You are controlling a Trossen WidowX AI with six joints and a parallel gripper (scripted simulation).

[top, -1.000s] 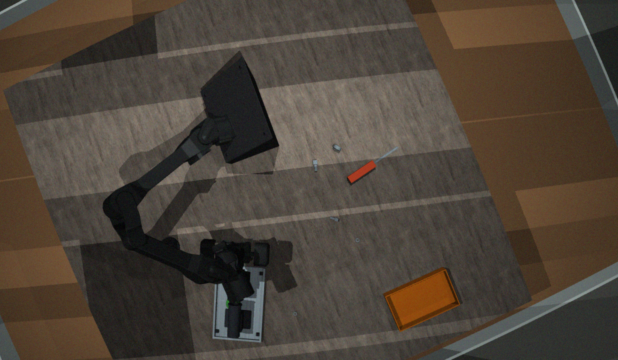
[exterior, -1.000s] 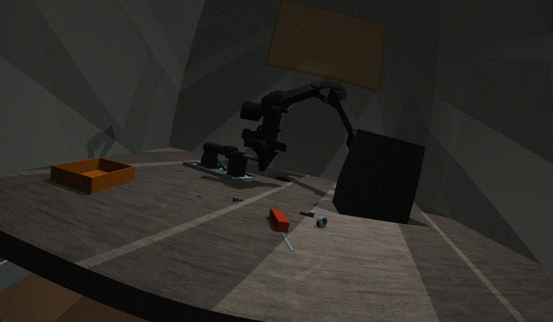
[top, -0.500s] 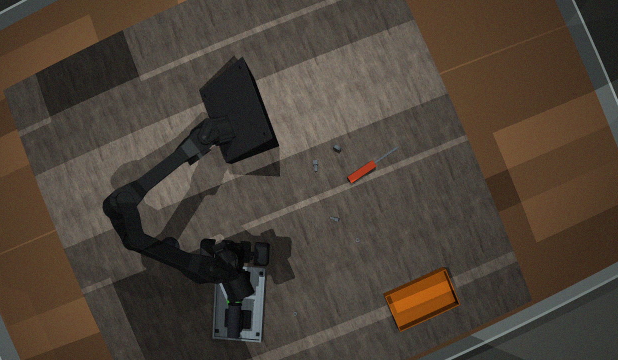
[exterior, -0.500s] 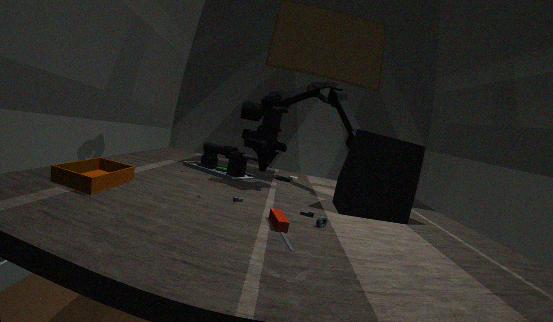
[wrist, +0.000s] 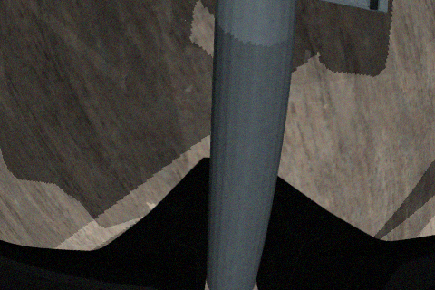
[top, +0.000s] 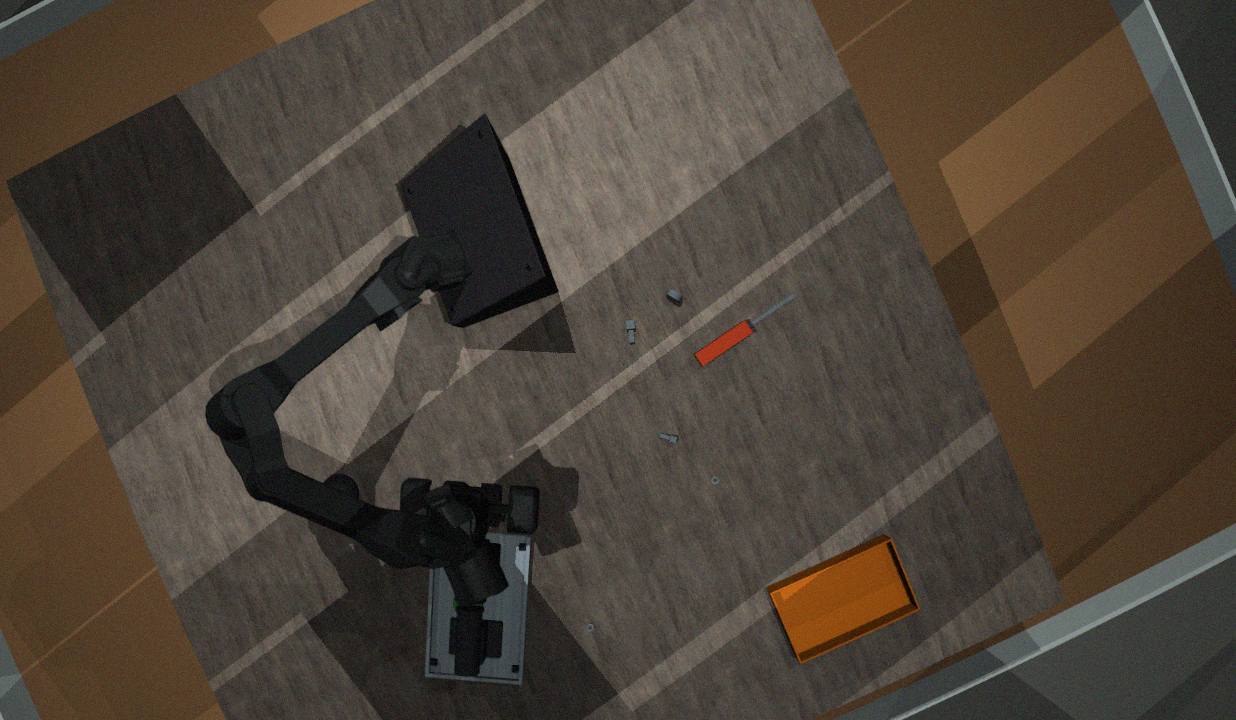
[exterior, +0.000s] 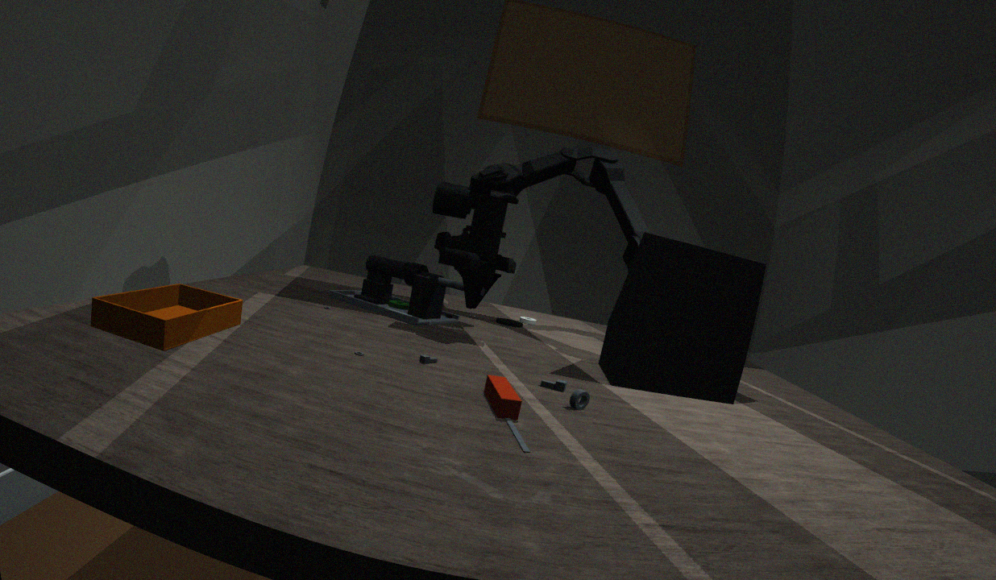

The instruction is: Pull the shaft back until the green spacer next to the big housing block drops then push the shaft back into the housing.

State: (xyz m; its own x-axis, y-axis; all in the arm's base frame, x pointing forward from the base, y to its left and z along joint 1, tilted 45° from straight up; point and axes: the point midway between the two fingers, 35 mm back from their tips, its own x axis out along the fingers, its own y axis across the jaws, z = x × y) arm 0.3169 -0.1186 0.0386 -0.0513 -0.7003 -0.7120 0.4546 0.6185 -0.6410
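Now: gripper tip 60 mm short of the grey shaft, 30 mm to the left of it and 30 mm below it. From my gripper tip the other things lie so: green spacer (150 mm ahead, 90 mm to the right, 30 mm below); nut (160 mm behind, 380 mm to the left, 30 mm below); dark round piece (80 mm behind, 210 mm to the right, 40 mm below).
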